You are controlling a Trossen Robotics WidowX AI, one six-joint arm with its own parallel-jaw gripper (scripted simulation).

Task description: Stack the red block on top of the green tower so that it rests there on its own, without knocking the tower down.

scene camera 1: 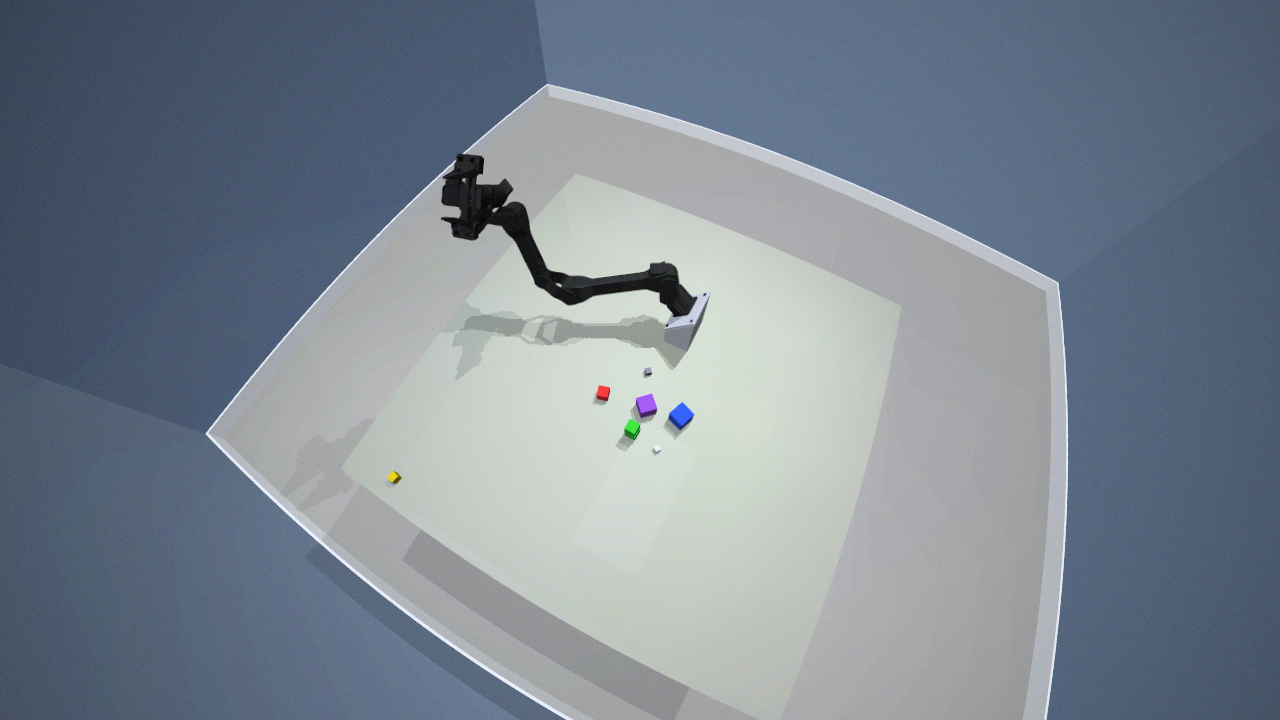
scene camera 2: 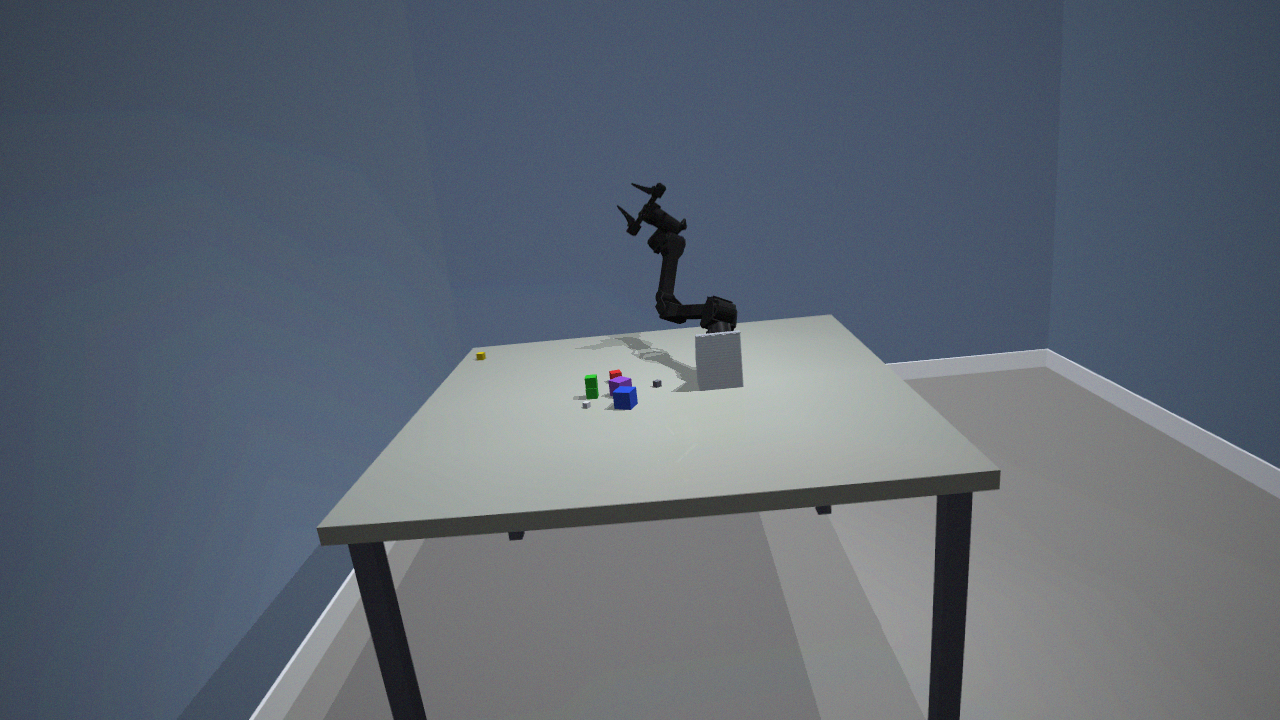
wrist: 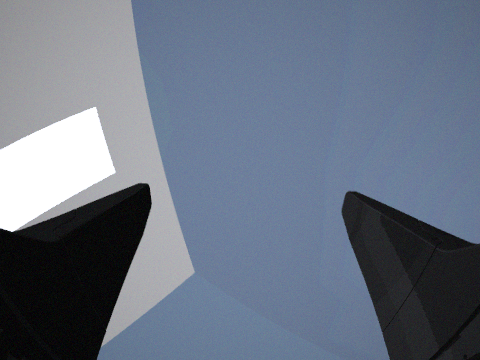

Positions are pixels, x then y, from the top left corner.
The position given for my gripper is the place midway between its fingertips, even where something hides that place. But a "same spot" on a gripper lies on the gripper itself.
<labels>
my gripper: scene camera 1 443, 198; scene camera 2; wrist
same spot on my gripper: (wrist: 69, 270) = (scene camera 2: 645, 192)
</labels>
